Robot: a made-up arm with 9 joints. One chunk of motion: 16 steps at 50 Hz.
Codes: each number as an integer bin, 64 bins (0 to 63) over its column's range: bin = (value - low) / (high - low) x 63, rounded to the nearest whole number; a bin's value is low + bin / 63 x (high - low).
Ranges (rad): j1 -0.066..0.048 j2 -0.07..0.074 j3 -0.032..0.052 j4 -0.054..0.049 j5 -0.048..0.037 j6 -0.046..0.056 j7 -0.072..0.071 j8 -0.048..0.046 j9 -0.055..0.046
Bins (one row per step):
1: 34 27 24 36 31 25 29 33 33
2: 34 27 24 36 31 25 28 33 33
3: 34 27 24 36 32 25 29 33 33
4: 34 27 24 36 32 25 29 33 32
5: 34 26 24 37 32 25 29 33 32
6: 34 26 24 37 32 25 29 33 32
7: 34 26 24 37 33 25 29 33 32
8: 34 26 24 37 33 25 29 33 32
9: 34 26 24 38 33 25 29 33 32
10: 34 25 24 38 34 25 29 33 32
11: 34 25 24 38 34 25 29 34 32
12: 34 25 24 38 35 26 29 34 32
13: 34 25 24 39 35 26 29 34 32
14: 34 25 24 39 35 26 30 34 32
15: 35 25 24 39 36 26 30 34 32
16: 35 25 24 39 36 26 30 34 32
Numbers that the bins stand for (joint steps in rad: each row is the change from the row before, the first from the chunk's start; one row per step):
1: -0.00448 -0.00829 0.00000 0.00486 -0.00617 -0.00552 -0.00617 0.00124 -0.00210
2: -0.00448 -0.00829 0.00000 0.00486 -0.00617 -0.00552 -0.00844 0.00124 -0.00210
3: -0.00448 -0.00829 0.00000 0.00486 -0.00483 -0.00552 -0.00617 0.00124 -0.00210
4: -0.00448 -0.00829 0.00000 0.00486 -0.00483 -0.00552 -0.00617 0.00124 -0.00370
5: -0.00448 -0.01057 0.00000 0.00649 -0.00483 -0.00552 -0.00617 0.00124 -0.00370
6: -0.00448 -0.01057 0.00000 0.00649 -0.00483 -0.00552 -0.00617 0.00124 -0.00370
7: -0.00448 -0.01057 0.00000 0.00649 -0.00348 -0.00552 -0.00617 0.00124 -0.00370
8: -0.00448 -0.01057 0.00000 0.00649 -0.00348 -0.00552 -0.00617 0.00124 -0.00370
9: -0.00448 -0.01057 0.00000 0.00813 -0.00348 -0.00552 -0.00617 0.00124 -0.00370
10: -0.00448 -0.01286 0.00000 0.00813 -0.00213 -0.00552 -0.00617 0.00124 -0.00370
11: -0.00448 -0.01286 0.00000 0.00813 -0.00213 -0.00552 -0.00617 0.00273 -0.00370
12: -0.00448 -0.01286 0.00000 0.00813 -0.00078 -0.00390 -0.00617 0.00273 -0.00370
13: -0.00448 -0.01286 0.00000 0.00976 -0.00078 -0.00390 -0.00617 0.00273 -0.00370
14: -0.00448 -0.01286 0.00000 0.00976 -0.00078 -0.00390 -0.00390 0.00273 -0.00370
15: -0.00267 -0.01286 0.00000 0.00976 0.00057 -0.00390 -0.00390 0.00273 -0.00370
16: -0.00267 -0.01286 0.00000 0.00976 0.00057 -0.00390 -0.00390 0.00273 -0.00370

